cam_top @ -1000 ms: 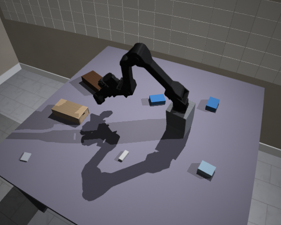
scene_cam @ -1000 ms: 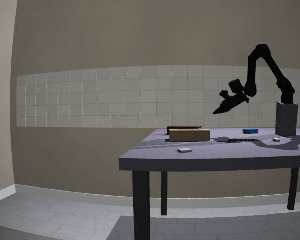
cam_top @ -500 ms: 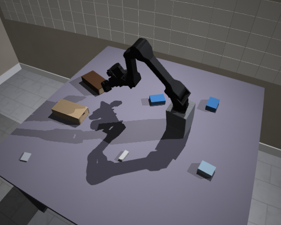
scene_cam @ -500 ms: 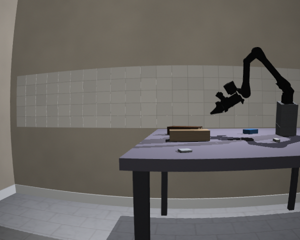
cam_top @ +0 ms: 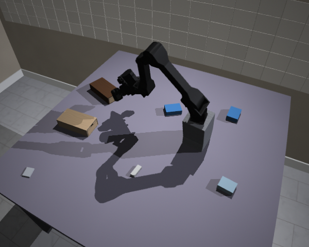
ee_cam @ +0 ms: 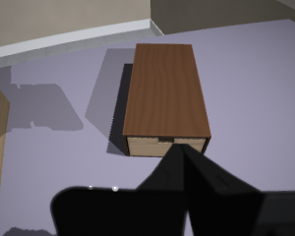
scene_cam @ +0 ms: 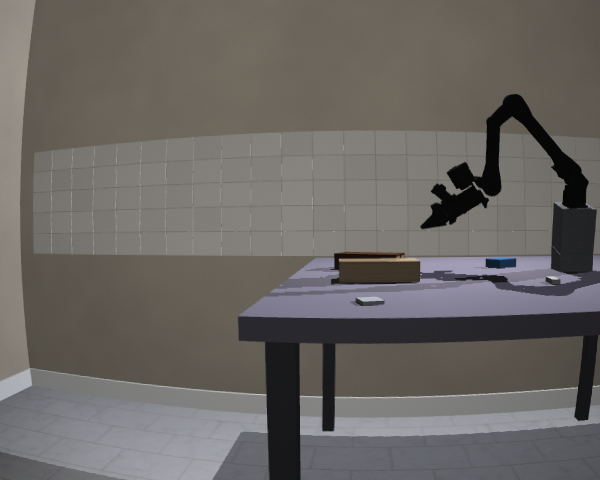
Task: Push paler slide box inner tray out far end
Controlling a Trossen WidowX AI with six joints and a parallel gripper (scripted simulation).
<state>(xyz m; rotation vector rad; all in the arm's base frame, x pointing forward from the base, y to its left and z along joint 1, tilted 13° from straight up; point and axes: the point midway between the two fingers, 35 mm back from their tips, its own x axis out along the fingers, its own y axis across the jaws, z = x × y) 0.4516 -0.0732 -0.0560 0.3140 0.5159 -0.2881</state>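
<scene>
Now: the slide box 17 cm ahead of my hand, 23 cm to the left of it and 12 cm below it. From my hand the other things lie so: small grey tile 19 cm ahead, 59 cm to the left, 14 cm below; then small white block 26 cm behind, 35 cm to the left, 14 cm below; then inner tray 17 cm ahead, 23 cm to the left, 12 cm below.
</scene>
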